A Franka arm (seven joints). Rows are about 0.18 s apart.
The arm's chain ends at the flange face. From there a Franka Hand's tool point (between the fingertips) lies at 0.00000 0.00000 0.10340 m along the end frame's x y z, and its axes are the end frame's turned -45 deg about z.
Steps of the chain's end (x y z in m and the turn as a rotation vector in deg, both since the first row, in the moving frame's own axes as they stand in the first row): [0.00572, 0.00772, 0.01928, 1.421, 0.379, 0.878]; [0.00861, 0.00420, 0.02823, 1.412, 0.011, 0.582]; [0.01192, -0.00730, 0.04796, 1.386, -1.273, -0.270]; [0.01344, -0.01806, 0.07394, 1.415, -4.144, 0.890]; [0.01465, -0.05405, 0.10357, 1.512, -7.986, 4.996]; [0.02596, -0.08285, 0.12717, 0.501, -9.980, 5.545]
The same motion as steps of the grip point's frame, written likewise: [0.00089, 0.00819, 0.01925, 0.737, 1.273, 0.878]; [0.00494, 0.00728, 0.02820, 0.991, 1.006, 0.582]; [0.01373, -0.00013, 0.04790, 1.880, 0.080, -0.270]; [0.01885, -0.01038, 0.07364, 3.931, -1.930, 0.890]; [0.04088, -0.04028, 0.10253, 6.716, -4.578, 4.996]; [0.06557, -0.05410, 0.12560, 7.411, -6.703, 5.545]
